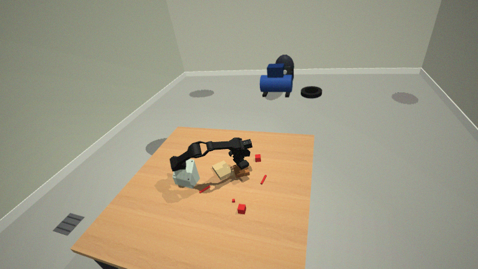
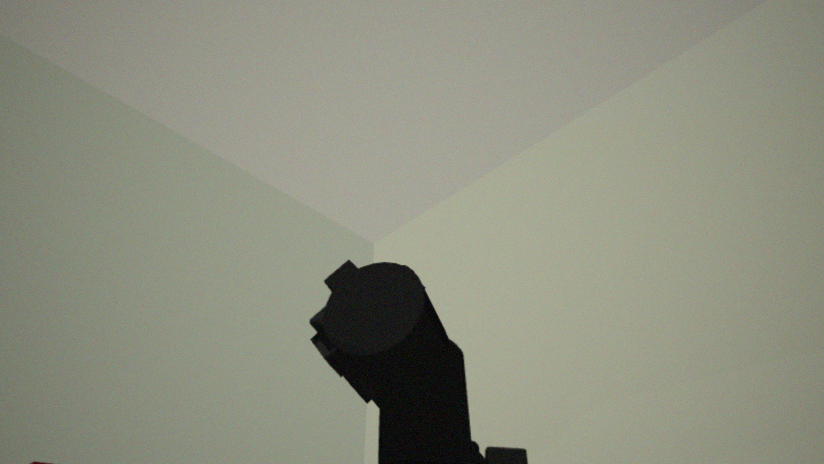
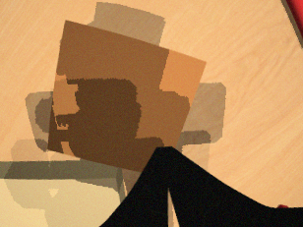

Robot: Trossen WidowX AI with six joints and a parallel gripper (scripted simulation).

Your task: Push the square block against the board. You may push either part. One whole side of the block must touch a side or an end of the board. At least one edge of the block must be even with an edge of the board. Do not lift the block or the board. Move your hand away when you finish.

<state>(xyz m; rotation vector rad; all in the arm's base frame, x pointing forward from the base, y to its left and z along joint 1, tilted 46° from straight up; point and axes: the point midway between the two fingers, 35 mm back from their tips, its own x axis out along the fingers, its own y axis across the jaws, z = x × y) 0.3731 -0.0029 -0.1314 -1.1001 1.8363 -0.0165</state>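
My gripper tip is 1 cm past the brown square block, 3 cm to the right of it and 5 cm above it. Also, from my gripper tip: tiny red piece: 1 cm ahead, 23 cm to the right, 6 cm below; then pale board: 15 cm behind, 2 cm to the left, 5 cm below.
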